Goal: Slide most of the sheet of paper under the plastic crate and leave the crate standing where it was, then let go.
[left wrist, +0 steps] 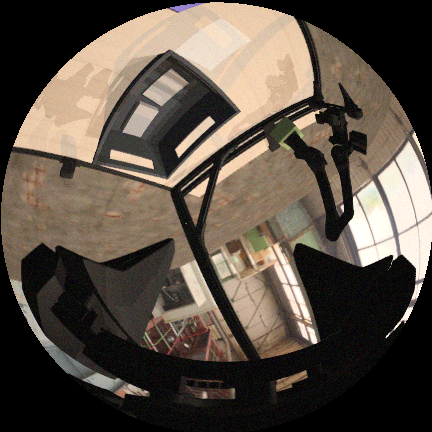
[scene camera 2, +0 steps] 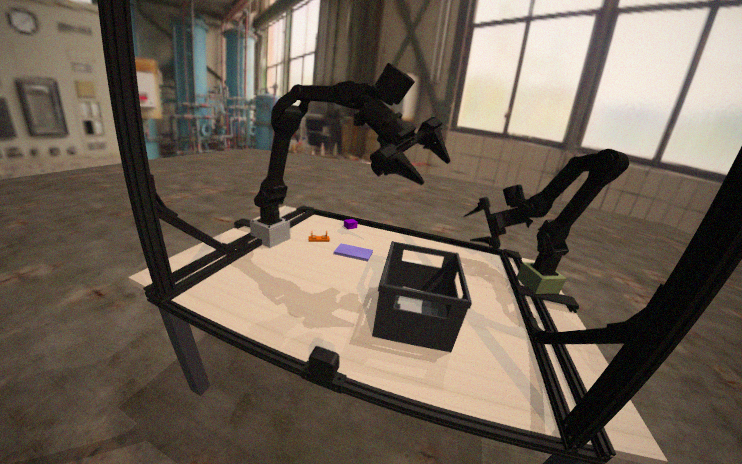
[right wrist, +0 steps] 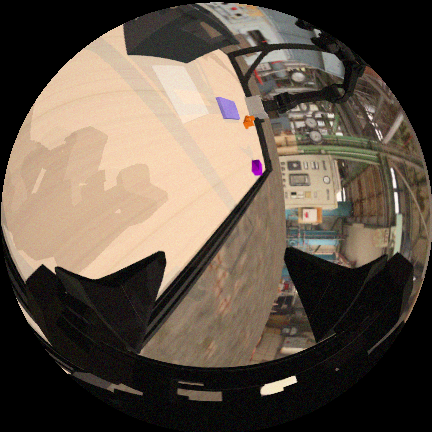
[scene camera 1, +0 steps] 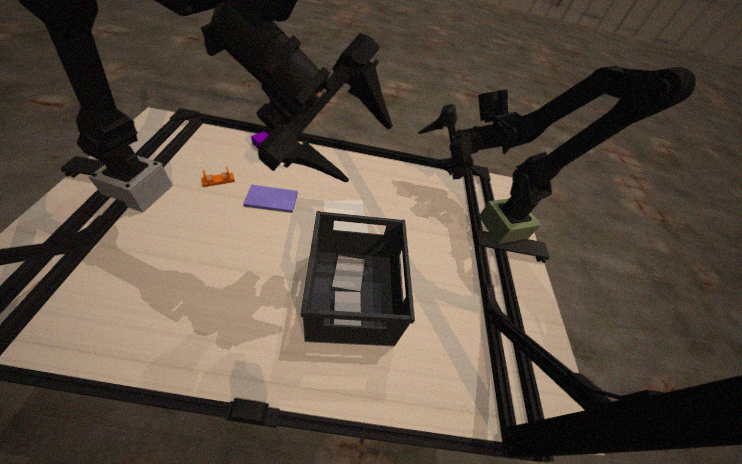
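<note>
The black plastic crate (scene camera 1: pixel 350 334) (scene camera 2: pixel 410 332) (left wrist: pixel 205 111) (right wrist: pixel 155 40) stands upright on the table. The white sheet of paper (scene camera 1: pixel 343 206) (left wrist: pixel 212 47) (right wrist: pixel 177 92) lies flat just behind it; in scene camera 1 it also shows through the crate's back slot. Whether any of it is under the crate is hidden. Pale patches show on the crate's floor. My left gripper (scene camera 1: pixel 369 153) (scene camera 2: pixel 435 172) (left wrist: pixel 237 248) is open and empty, raised above the table behind the crate. My right gripper (scene camera 1: pixel 435 151) (scene camera 2: pixel 468 227) (right wrist: pixel 226 256) is open and empty near the table's back right corner.
A flat purple block (scene camera 1: pixel 270 198) (scene camera 2: pixel 353 251) (right wrist: pixel 228 108) lies left of the paper. An orange piece with upright prongs (scene camera 1: pixel 217 177) (scene camera 2: pixel 319 237) (right wrist: pixel 248 121) and a small magenta block (scene camera 1: pixel 259 138) (scene camera 2: pixel 350 223) (right wrist: pixel 257 167) are farther left and back. Black rails border the table.
</note>
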